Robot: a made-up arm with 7 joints. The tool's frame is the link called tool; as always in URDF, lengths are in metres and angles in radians. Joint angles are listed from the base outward.
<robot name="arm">
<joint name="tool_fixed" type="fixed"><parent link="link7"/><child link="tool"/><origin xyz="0 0 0" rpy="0 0 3.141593"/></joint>
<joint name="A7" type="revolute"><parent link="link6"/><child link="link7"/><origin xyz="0.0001 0.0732 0" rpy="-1.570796 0 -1.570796"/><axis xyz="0 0 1"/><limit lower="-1.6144" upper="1.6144"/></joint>
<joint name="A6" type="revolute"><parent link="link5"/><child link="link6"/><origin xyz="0 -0.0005 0.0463" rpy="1.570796 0 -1.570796"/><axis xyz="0 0 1"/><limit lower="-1.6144" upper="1.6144"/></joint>
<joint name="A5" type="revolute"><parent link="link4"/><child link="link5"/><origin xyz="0.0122 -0.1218 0.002" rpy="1.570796 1.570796 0"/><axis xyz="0 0 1"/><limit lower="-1.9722" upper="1.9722"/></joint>
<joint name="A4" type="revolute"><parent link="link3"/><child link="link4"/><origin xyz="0.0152 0 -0.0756" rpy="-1.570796 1.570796 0"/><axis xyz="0 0 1"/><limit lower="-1.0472" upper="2.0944"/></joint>
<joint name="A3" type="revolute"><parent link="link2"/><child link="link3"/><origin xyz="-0.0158 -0.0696 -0.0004" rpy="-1.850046 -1.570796 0"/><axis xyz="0 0 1"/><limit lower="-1.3" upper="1.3"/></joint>
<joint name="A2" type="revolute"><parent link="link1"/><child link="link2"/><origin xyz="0.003 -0.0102 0.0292" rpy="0.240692 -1.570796 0"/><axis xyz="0 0 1"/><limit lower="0" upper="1.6"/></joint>
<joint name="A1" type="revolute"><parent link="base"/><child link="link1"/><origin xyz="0 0 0" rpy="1.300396 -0.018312 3.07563"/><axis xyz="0 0 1"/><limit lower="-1.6" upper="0.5"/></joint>
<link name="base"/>
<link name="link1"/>
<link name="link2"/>
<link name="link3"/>
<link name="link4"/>
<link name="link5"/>
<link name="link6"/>
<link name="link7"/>
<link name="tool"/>
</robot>
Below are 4 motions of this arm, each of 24 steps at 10 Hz.
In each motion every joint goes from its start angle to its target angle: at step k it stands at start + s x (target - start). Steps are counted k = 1, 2, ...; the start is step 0. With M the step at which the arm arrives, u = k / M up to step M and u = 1 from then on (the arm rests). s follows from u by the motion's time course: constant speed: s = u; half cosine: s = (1 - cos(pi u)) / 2; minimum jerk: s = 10 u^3 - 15 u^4 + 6 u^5.
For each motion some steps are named. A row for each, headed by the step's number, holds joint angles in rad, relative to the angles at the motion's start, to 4 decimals.
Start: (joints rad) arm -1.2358 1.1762 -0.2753 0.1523 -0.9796 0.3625 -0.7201
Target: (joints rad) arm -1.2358 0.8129 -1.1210 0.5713 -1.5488 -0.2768 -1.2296
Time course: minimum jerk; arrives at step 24
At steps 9, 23, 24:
9: 0.0000 -0.1000 -0.2327 0.1153 -0.1566 -0.1759 -0.1402
23: 0.0000 -0.3631 -0.8451 0.4187 -0.5688 -0.6389 -0.5092
24: 0.0000 -0.3633 -0.8457 0.4190 -0.5692 -0.6393 -0.5095

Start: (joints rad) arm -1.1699 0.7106 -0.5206 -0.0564 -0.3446 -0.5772 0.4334
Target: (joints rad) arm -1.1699 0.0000 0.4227 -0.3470 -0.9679 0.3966 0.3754
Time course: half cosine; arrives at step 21
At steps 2, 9, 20, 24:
2: 0.0000 -0.0158 0.0210 -0.0065 -0.0138 0.0216 -0.0013
9: 0.0000 -0.2762 0.3667 -0.1130 -0.2423 0.3786 -0.0225
20: 0.0000 -0.7066 0.9380 -0.2890 -0.6198 0.9684 -0.0577
24: 0.0000 -0.7106 0.9433 -0.2906 -0.6233 0.9738 -0.0580

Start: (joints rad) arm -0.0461 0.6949 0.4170 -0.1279 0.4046 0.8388 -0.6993
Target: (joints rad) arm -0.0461 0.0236 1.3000 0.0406 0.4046 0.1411 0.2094
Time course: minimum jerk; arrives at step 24
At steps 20, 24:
20: 0.0000 -0.6475 0.8517 0.1625 0.0000 -0.6729 0.8764
24: 0.0000 -0.6713 0.8830 0.1685 0.0000 -0.6977 0.9087

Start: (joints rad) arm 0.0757 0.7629 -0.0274 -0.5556 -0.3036 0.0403 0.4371
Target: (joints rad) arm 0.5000 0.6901 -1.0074 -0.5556 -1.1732 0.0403 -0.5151
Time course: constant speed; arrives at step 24
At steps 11, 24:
11: 0.1945 -0.0334 -0.4492 0.0000 -0.3986 0.0000 -0.4364
24: 0.4243 -0.0728 -0.9800 0.0000 -0.8696 0.0000 -0.9522

